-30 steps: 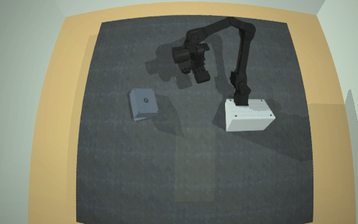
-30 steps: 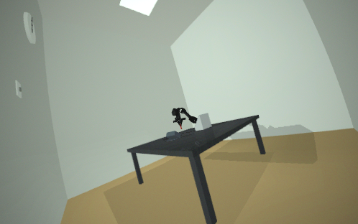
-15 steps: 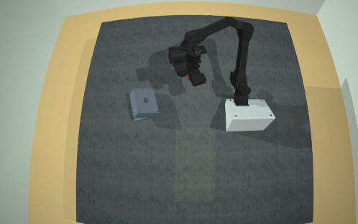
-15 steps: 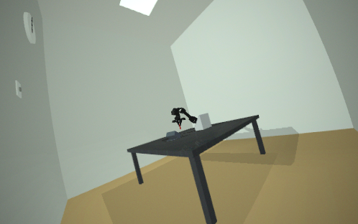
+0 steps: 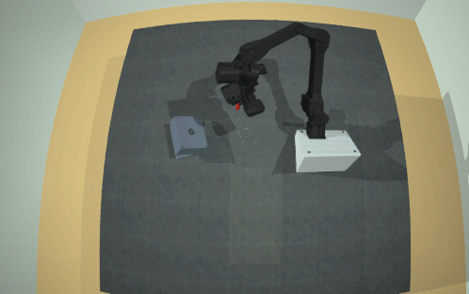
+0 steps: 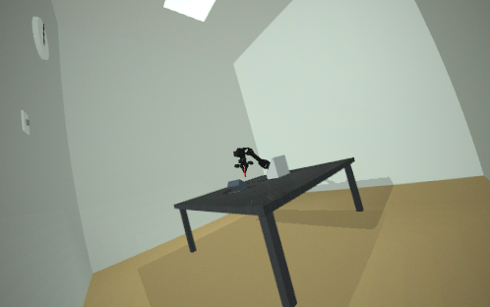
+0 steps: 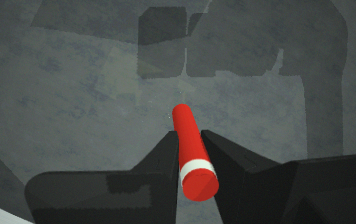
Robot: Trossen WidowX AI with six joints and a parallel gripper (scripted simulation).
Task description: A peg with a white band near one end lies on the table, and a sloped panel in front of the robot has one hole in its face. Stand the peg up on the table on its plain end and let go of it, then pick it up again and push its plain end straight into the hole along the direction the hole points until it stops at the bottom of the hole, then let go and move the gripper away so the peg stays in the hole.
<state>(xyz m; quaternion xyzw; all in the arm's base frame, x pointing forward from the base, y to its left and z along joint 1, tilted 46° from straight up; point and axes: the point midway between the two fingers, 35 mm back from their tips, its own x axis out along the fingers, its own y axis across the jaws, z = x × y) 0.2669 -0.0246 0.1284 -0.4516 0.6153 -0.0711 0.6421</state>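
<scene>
The grey sloped panel lies 19 cm ahead of my gripper tip, 9 cm to the left of it and 8 cm below it. Also, from my gripper tip: peg (2 cm above).
</scene>
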